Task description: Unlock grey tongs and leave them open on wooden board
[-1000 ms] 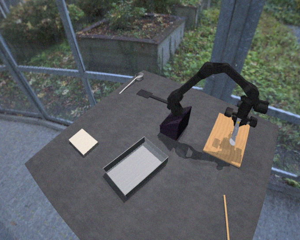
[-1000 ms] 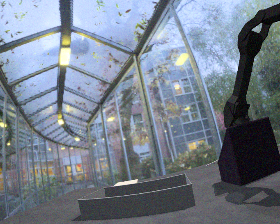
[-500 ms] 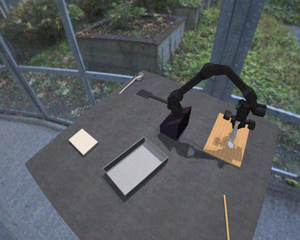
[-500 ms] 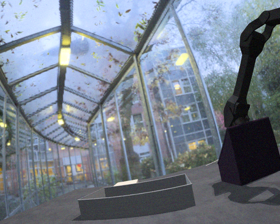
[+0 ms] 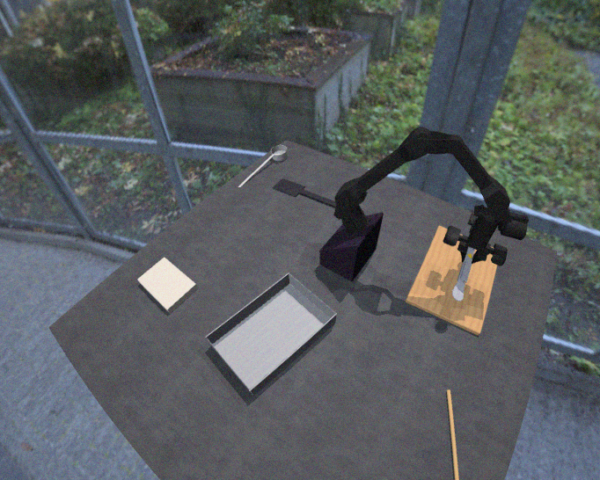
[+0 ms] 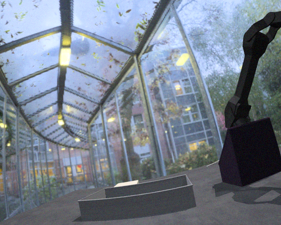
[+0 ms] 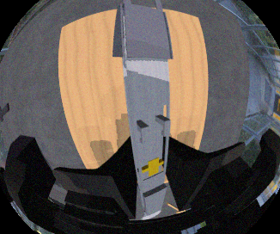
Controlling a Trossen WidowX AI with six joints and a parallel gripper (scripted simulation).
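The yellow lock piece lies 4 cm above my gripper tip. From my gripper tip the other things lie so: wooden board (6 cm below); spatula (65 cm to the right, 7 cm below); grey roasting tin (52 cm ahead, 34 cm to the right, 4 cm below).
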